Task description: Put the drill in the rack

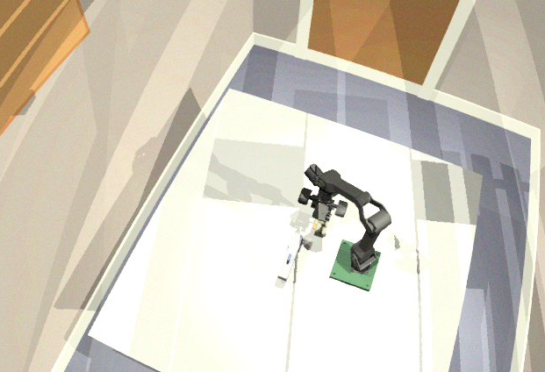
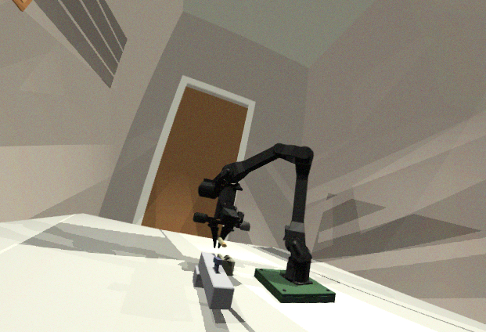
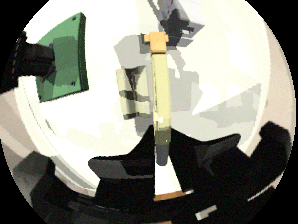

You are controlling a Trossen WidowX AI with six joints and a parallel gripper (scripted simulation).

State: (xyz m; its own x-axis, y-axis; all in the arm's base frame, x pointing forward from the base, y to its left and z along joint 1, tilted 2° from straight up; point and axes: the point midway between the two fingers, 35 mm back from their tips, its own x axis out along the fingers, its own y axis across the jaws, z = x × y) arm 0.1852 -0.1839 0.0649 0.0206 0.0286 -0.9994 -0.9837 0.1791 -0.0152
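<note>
Right now my gripper tip is 4 cm to the right of the drill, 3 cm below it and 1 cm short of it. Also, from my gripper tip: key (22 cm to the left, 9 cm ahead); then grey block fixture (20 cm to the left, 9 cm ahead, 2 cm below).
</note>
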